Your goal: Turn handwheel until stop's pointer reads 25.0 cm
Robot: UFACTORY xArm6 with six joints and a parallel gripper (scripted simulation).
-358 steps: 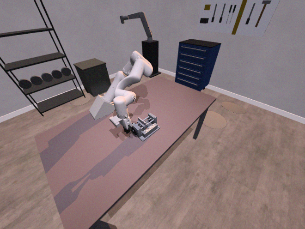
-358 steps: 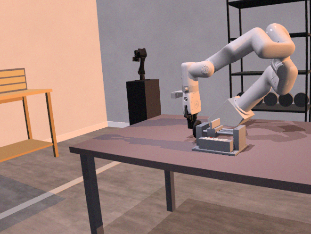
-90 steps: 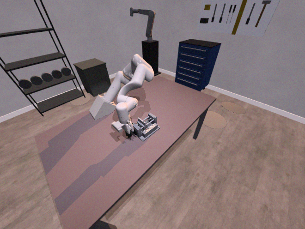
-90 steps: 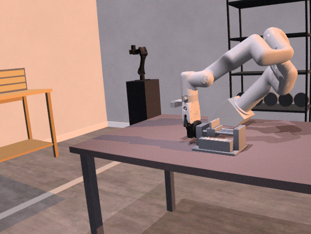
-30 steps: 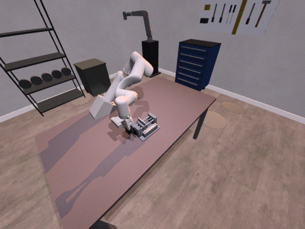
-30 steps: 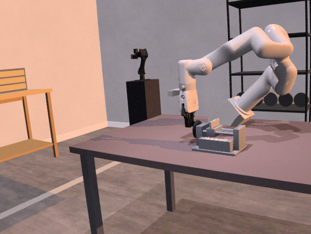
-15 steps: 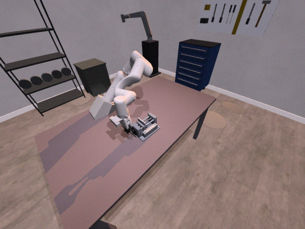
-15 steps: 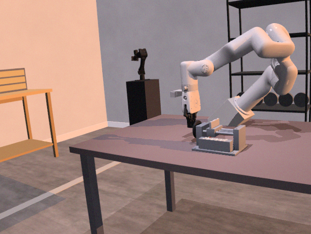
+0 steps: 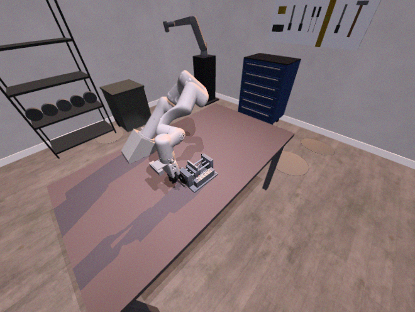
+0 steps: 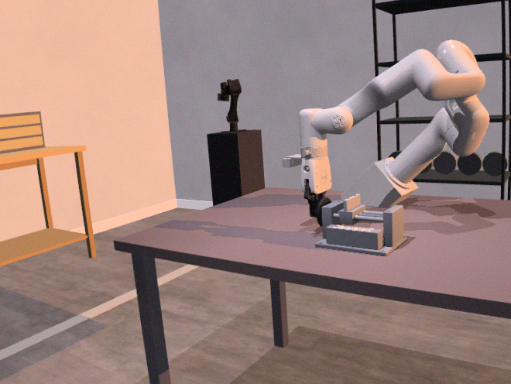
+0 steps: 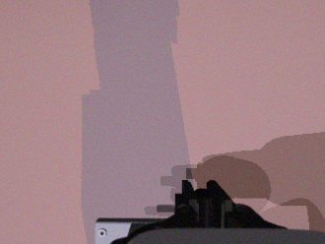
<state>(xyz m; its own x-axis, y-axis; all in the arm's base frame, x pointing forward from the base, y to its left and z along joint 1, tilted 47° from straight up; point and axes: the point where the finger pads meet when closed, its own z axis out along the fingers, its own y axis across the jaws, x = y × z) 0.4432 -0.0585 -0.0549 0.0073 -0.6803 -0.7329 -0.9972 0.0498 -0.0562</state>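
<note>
Right now my hand is 4 cm short of the sliding stop block, 13 cm to the right of it and 2 cm below it. From my hand the other things lie so: black handwheel: 1 cm ahead, 2 cm to the left.
</note>
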